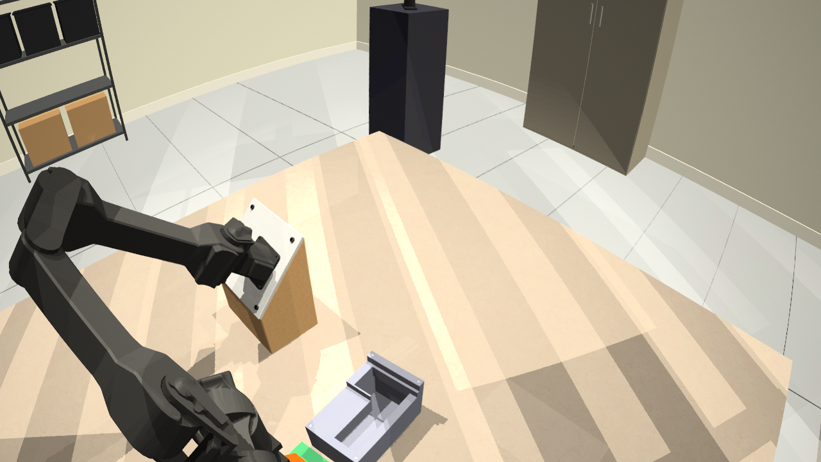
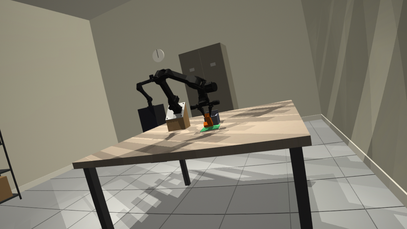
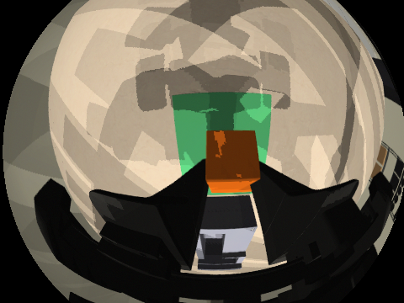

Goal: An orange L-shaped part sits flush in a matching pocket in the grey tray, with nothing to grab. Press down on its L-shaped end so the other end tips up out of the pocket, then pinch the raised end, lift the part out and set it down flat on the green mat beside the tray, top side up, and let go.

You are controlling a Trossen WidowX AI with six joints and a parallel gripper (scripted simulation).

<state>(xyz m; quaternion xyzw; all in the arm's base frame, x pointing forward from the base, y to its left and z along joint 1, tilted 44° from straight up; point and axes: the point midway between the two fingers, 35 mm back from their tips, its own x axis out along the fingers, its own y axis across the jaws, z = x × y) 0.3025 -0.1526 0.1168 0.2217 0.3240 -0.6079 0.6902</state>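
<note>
Right now the orange L-shaped part is 2 cm behind my gripper tip, 3 cm to the left of it and 3 cm below it. From my gripper tip the other things lie so: green mat: 1 cm behind, 2 cm to the left, 9 cm below.
</note>
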